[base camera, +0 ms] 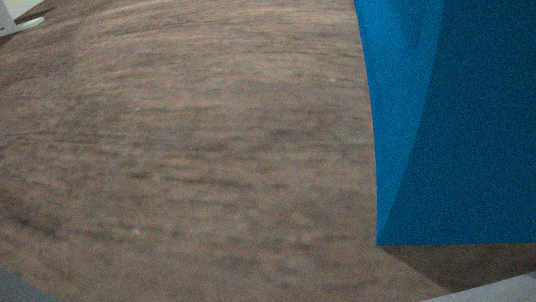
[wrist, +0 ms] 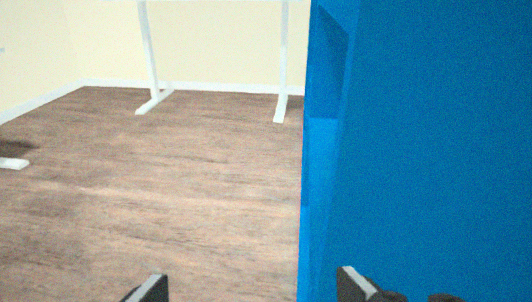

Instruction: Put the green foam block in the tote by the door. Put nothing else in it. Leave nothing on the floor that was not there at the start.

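Places are measured from the arm's base along level axes (x ahead, y left, z up), in centimetres.
Pixels of known places: gripper, fingertip midpoint: (wrist: pixel 253 290).
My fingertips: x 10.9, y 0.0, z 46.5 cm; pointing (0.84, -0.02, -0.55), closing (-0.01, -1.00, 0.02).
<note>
Behind a point stands the place of what it marks.
My gripper (wrist: pixel 252 285) @(y 0.0, x 10.9, z 46.5 cm) is open, its two fingertips wide apart at the bottom of the wrist view, with nothing between them that I can see held. The green foam block does not show in either view. The tote by the door cannot be made out in either view, and no door shows.
A large blue upright body (base camera: pixel 480 120) @(y -13.7, x 24.7, z -19.0 cm) (wrist: pixel 430 150) @(y -16.9, x 24.1, z 46.9 cm) with a recessed side stands close on the right. White table legs (wrist: pixel 284 50) @(y -32.8, x 259.9, z 13.4 cm) stand by the far wall (wrist: pixel 220 45) @(y 25.6, x 317.7, z 8.1 cm). A white foot (wrist: pixel 14 163) @(y 150.6, x 166.3, z -37.1 cm) (base camera: pixel 30 24) @(y 150.5, x 163.6, z -37.7 cm) shows at the left. Wood floor (base camera: pixel 200 150) @(y 14.7, x 43.8, z -39.7 cm) (wrist: pixel 175 200) @(y 39.0, x 128.3, z -39.7 cm) lies left of the blue body.
</note>
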